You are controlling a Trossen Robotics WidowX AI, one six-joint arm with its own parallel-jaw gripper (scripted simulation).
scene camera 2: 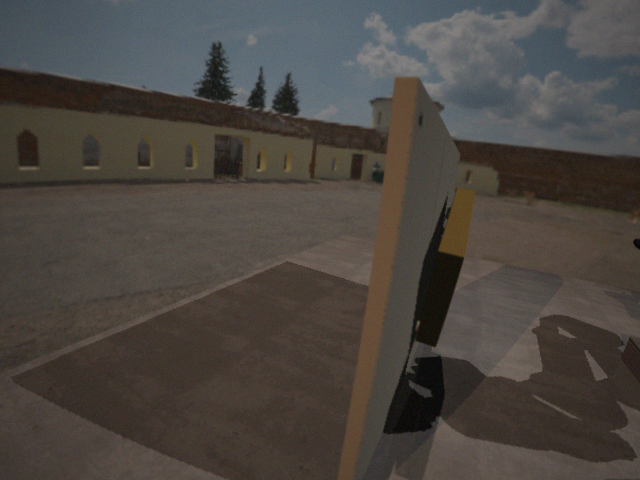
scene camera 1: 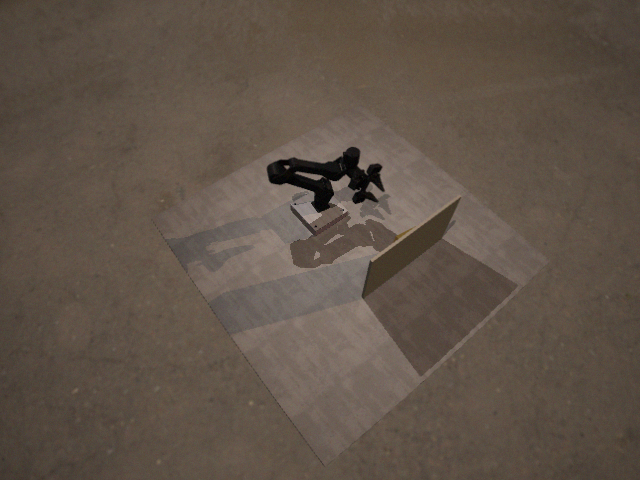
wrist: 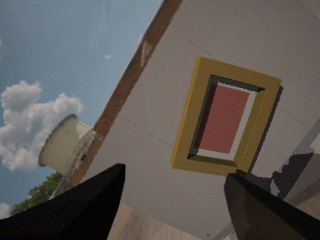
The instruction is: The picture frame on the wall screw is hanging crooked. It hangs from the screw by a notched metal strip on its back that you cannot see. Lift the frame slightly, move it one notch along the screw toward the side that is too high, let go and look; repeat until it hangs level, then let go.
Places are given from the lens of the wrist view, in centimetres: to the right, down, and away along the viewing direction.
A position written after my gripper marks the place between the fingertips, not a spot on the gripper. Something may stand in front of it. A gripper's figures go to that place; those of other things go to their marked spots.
my gripper [wrist: 176,176]: 1, 3, 9
picture frame [wrist: 227,107]: 10, -2, 28
